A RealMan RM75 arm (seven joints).
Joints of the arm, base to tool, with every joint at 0 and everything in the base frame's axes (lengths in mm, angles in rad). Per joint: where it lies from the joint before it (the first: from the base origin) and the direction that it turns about. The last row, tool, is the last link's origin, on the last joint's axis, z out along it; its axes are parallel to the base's.
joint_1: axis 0 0 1 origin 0 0 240.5
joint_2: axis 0 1 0 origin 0 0 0
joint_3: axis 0 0 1 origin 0 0 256
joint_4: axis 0 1 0 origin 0 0 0
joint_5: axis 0 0 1 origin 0 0 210
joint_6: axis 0 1 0 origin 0 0 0
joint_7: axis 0 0 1 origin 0 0 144
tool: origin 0 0 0
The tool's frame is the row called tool.
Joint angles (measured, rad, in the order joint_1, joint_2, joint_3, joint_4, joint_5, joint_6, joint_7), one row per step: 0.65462 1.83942 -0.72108 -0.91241 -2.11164 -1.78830 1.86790; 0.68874 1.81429 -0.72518 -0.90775 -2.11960 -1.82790 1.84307; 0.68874 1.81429 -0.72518 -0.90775 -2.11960 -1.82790 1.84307; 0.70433 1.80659 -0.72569 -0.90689 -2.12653 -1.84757 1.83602; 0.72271 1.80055 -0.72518 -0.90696 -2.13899 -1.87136 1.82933; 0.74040 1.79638 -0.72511 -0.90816 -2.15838 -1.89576 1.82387; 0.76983 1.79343 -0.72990 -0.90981 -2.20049 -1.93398 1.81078; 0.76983 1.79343 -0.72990 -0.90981 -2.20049 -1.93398 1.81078
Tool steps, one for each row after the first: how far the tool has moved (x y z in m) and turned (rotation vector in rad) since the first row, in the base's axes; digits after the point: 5 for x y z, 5 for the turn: -0.01018 0.00340 0.00754 -0.02595 -0.02573 0.06128; -0.01018 0.00340 0.00754 -0.02595 -0.02573 0.06128; -0.01489 0.00436 0.00976 -0.04136 -0.03585 0.08431; -0.02021 0.00509 0.01140 -0.06181 -0.04853 0.10832; -0.02461 0.00529 0.01230 -0.08555 -0.06618 0.12785; -0.03082 0.00520 0.01165 -0.13060 -0.10498 0.15894; -0.03082 0.00520 0.01165 -0.13060 -0.10498 0.15894
